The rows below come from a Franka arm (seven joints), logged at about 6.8 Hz.
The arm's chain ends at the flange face. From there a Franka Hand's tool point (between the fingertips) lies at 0.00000 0.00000 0.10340 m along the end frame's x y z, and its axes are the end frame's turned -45 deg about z.
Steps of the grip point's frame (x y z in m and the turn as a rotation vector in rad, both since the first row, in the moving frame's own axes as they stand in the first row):
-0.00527 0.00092 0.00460 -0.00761 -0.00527 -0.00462
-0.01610 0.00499 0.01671 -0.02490 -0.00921 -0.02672
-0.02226 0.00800 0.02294 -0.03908 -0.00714 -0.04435
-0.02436 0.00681 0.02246 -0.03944 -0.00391 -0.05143
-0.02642 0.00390 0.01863 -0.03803 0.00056 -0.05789
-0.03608 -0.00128 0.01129 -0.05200 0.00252 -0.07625
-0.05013 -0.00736 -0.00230 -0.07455 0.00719 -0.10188
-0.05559 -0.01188 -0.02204 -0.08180 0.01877 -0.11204
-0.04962 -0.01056 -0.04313 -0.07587 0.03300 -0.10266
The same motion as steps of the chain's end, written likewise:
-0.00325 0.00344 0.00460 -0.00911 0.00165 -0.00462
-0.00904 0.01243 0.01675 -0.02412 0.01109 -0.02672
-0.01249 0.01807 0.02302 -0.03268 0.02258 -0.04435
-0.01509 0.01894 0.02254 -0.03065 0.02512 -0.05143
-0.01882 0.01878 0.01870 -0.02650 0.02729 -0.05789
-0.03054 0.02115 0.01143 -0.03499 0.03855 -0.07625
-0.04686 0.02564 -0.00201 -0.04763 0.05780 -0.10188
-0.05530 0.02673 -0.02168 -0.04457 0.07111 -0.11204
-0.05065 0.02490 -0.04278 -0.03031 0.07698 -0.10266

